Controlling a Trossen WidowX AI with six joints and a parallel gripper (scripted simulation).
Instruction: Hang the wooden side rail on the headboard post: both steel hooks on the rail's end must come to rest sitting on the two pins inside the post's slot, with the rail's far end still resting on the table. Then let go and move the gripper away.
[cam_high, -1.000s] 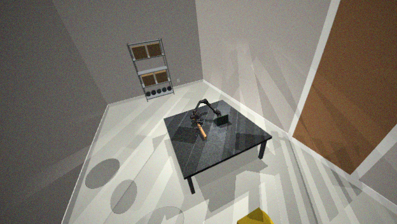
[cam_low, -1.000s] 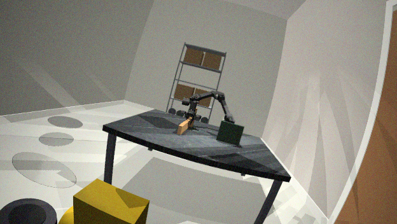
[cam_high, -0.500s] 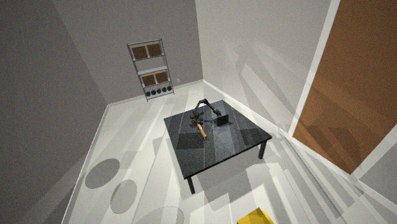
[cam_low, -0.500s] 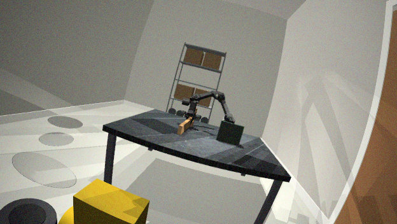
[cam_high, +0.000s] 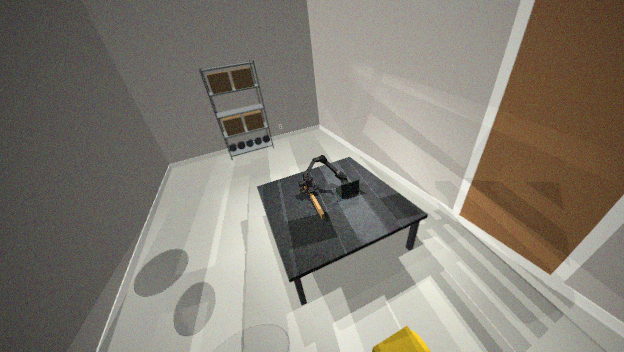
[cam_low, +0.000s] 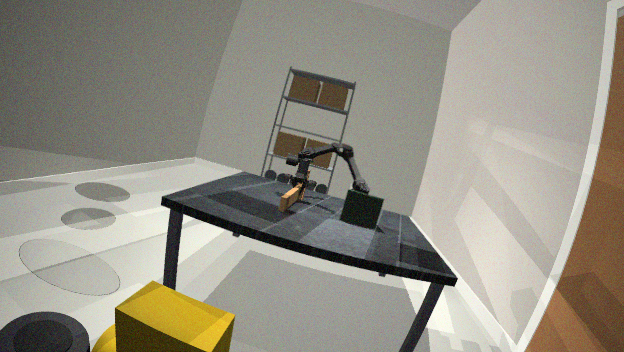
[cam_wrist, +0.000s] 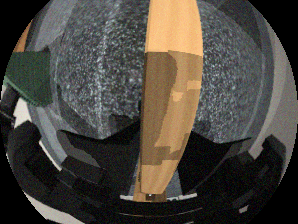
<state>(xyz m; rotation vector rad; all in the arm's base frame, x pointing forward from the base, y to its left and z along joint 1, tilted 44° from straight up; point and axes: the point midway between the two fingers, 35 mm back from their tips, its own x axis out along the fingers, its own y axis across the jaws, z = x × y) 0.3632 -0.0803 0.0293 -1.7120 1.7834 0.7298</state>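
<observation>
Now: the wooden post 120 mm to the right of my gripper tip and 40 mm above it.
</observation>
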